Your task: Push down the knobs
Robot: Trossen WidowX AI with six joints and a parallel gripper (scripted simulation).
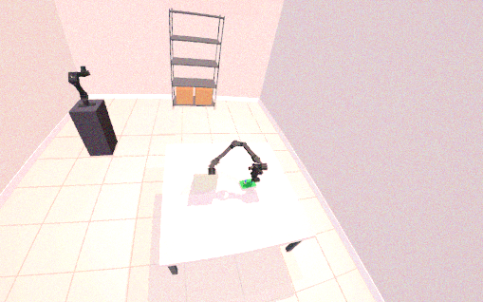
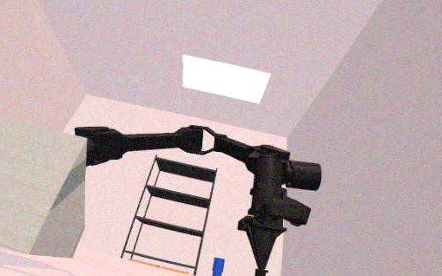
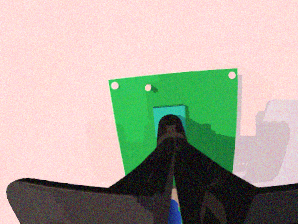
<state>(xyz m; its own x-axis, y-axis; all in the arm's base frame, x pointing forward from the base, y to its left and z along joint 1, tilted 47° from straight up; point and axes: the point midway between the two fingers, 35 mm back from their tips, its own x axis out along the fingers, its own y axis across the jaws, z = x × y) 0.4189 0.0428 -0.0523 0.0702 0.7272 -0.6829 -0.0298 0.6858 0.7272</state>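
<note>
The black knob lies 10 mm below my gripper tip. From my gripper tip the other things lie so: blue knob (70 mm behind, 10 mm below).
</note>
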